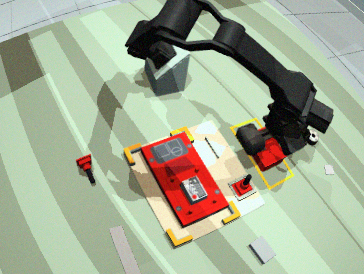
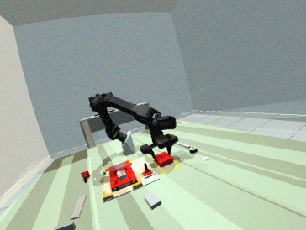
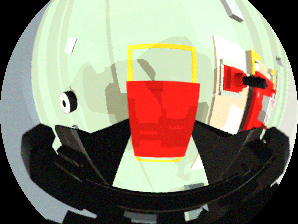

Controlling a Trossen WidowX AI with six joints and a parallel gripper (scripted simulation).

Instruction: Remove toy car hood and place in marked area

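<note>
The red hood is right at my gripper tip. The rest, counted from my gripper tip: grey square 11 cm ahead, 17 cm to the left, 1 cm below; black wheel 1 cm ahead, 17 cm to the left.
</note>
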